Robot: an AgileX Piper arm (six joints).
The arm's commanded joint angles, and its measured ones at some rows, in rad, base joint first. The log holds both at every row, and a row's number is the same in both.
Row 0, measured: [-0.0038 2.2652 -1.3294 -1.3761 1.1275 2.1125]
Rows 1 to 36, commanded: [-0.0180 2.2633 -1.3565 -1.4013 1.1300 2.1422]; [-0.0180 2.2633 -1.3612 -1.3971 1.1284 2.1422]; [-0.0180 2.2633 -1.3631 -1.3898 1.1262 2.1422]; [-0.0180 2.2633 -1.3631 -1.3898 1.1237 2.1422]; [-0.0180 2.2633 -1.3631 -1.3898 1.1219 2.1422]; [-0.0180 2.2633 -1.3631 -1.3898 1.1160 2.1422]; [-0.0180 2.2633 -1.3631 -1.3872 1.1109 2.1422]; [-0.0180 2.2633 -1.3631 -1.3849 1.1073 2.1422]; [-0.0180 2.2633 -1.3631 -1.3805 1.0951 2.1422]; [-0.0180 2.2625 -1.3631 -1.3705 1.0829 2.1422]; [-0.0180 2.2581 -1.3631 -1.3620 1.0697 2.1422]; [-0.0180 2.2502 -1.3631 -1.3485 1.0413 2.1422]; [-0.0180 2.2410 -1.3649 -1.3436 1.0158 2.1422]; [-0.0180 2.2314 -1.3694 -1.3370 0.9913 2.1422]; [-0.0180 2.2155 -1.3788 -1.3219 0.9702 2.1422]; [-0.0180 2.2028 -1.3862 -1.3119 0.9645 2.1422]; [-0.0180 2.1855 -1.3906 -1.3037 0.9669 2.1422]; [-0.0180 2.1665 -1.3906 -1.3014 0.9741 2.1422]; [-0.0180 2.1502 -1.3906 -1.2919 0.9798 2.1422]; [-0.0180 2.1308 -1.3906 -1.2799 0.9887 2.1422]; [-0.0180 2.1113 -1.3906 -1.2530 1.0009 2.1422]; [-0.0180 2.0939 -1.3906 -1.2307 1.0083 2.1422]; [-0.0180 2.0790 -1.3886 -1.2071 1.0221 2.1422]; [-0.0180 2.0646 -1.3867 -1.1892 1.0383 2.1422]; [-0.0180 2.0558 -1.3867 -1.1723 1.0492 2.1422]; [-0.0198 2.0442 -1.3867 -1.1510 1.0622 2.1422]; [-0.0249 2.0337 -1.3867 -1.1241 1.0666 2.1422]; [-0.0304 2.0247 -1.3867 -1.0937 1.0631 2.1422]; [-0.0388 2.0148 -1.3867 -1.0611 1.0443 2.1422]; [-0.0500 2.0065 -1.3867 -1.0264 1.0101 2.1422]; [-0.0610 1.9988 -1.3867 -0.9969 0.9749 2.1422]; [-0.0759 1.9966 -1.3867 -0.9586 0.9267 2.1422]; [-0.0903 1.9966 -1.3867 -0.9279 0.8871 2.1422]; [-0.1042 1.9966 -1.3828 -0.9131 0.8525 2.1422]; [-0.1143 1.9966 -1.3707 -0.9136 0.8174 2.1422]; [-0.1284 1.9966 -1.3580 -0.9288 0.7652 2.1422]
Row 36, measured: [-0.0836 2.0083 -1.3789 -0.9431 0.9056 2.1125]
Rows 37 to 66, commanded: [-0.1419 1.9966 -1.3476 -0.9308 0.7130 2.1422]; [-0.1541 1.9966 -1.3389 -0.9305 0.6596 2.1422]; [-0.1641 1.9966 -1.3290 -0.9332 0.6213 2.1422]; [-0.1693 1.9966 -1.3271 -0.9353 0.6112 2.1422]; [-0.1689 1.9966 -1.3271 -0.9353 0.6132 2.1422]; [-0.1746 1.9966 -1.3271 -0.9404 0.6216 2.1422]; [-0.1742 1.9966 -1.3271 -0.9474 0.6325 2.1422]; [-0.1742 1.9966 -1.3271 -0.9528 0.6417 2.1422]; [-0.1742 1.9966 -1.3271 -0.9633 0.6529 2.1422]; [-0.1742 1.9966 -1.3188 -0.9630 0.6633 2.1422]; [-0.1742 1.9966 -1.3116 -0.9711 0.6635 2.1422]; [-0.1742 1.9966 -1.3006 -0.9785 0.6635 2.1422]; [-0.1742 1.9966 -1.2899 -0.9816 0.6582 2.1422]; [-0.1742 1.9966 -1.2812 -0.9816 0.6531 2.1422]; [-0.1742 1.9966 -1.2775 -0.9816 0.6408 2.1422]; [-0.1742 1.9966 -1.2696 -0.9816 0.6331 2.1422]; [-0.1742 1.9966 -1.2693 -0.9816 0.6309 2.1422]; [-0.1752 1.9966 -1.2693 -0.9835 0.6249 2.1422]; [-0.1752 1.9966 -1.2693 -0.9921 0.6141 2.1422]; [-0.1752 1.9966 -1.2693 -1.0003 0.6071 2.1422]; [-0.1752 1.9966 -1.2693 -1.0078 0.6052 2.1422]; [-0.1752 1.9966 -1.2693 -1.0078 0.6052 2.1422]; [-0.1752 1.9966 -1.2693 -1.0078 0.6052 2.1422]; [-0.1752 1.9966 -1.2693 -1.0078 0.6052 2.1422]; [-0.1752 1.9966 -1.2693 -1.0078 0.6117 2.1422]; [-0.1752 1.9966 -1.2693 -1.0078 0.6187 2.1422]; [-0.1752 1.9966 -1.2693 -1.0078 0.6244 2.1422]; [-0.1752 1.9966 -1.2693 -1.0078 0.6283 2.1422]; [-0.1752 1.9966 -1.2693 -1.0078 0.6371 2.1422]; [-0.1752 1.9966 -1.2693 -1.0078 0.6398 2.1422]
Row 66, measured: [-0.1671 2.0075 -1.2692 -0.9832 0.6162 2.1125]
